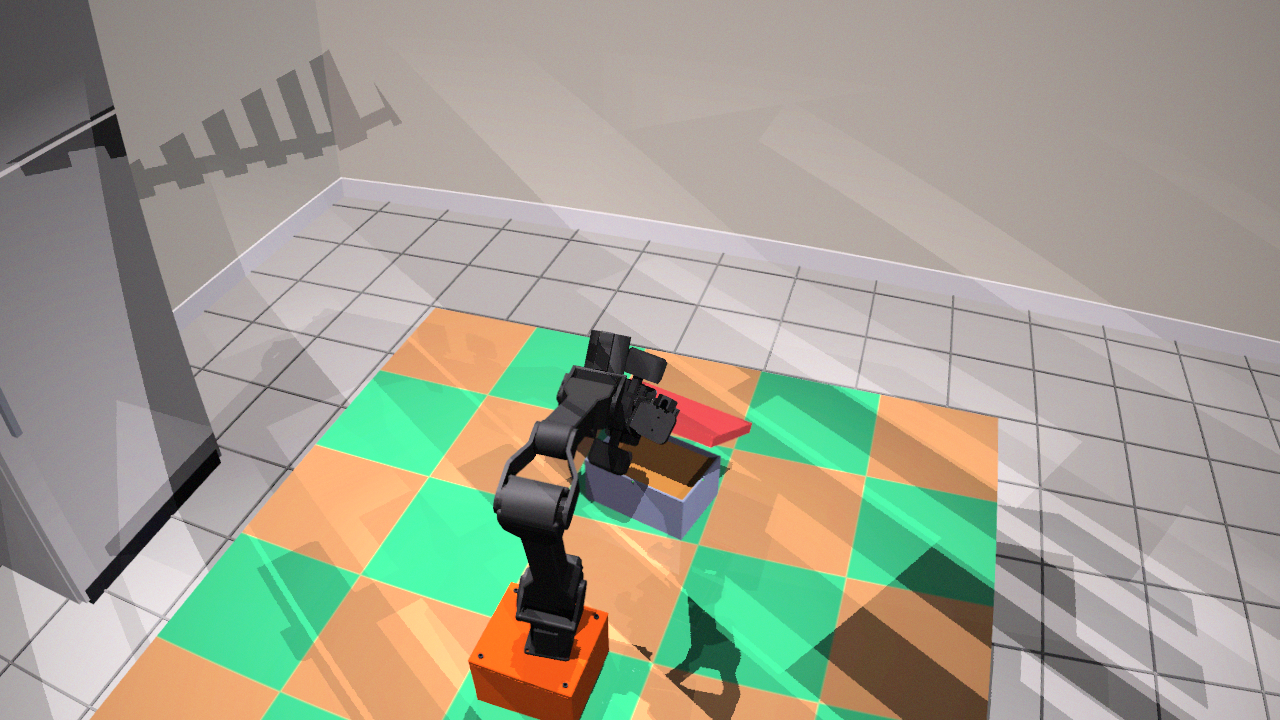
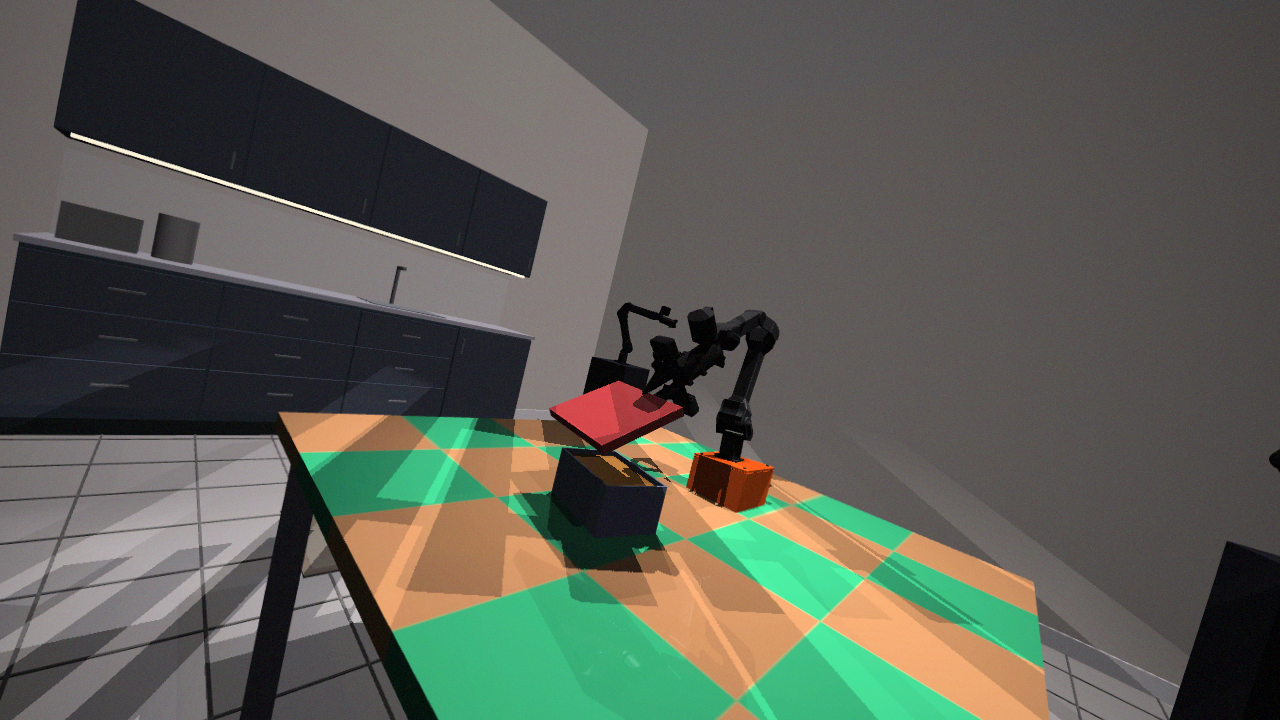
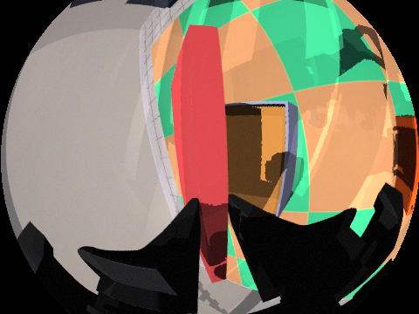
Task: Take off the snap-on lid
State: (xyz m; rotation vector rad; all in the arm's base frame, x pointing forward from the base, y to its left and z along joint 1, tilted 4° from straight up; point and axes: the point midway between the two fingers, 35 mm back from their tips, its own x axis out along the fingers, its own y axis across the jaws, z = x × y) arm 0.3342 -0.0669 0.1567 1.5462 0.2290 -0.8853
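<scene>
Now: gripper tip 7 cm short of the red lid, 3 cm to the left of it and 3 cm above it. Also, from my gripper tip: storage box (19 cm below, 6 cm ahead).
</scene>
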